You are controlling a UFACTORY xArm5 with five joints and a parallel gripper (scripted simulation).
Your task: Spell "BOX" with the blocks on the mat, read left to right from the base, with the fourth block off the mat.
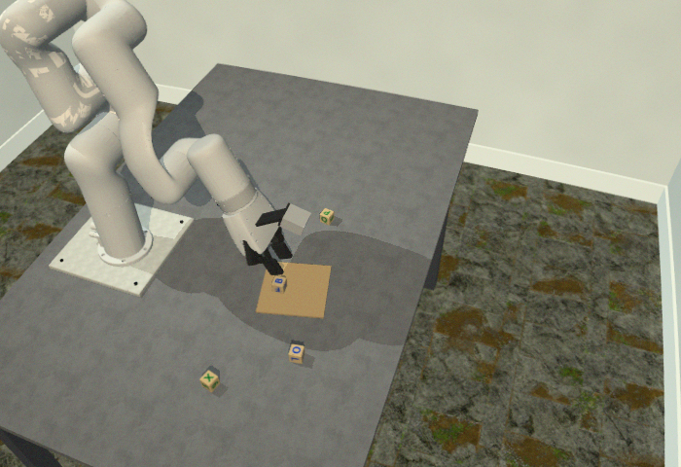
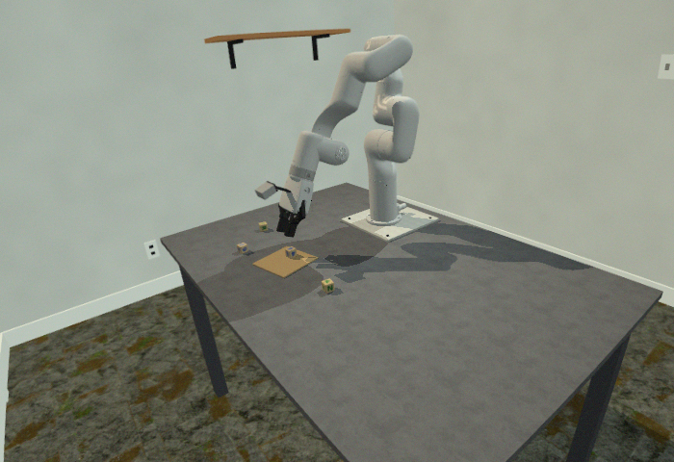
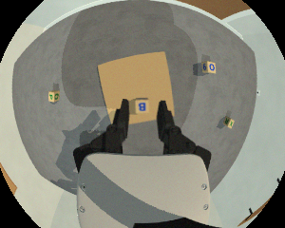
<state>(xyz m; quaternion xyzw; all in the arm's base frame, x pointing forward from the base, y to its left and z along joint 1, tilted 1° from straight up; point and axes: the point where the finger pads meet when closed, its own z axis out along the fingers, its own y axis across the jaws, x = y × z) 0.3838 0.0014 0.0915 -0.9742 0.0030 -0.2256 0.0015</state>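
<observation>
Now: hand 8 cm above the B block. Also, from my hand: X block (4 cm behind, 25 cm to the right, 9 cm below); then tan mat (3 cm ahead, 1 cm to the left, 10 cm below); then O block (9 cm ahead, 15 cm to the right, 9 cm below).
</observation>
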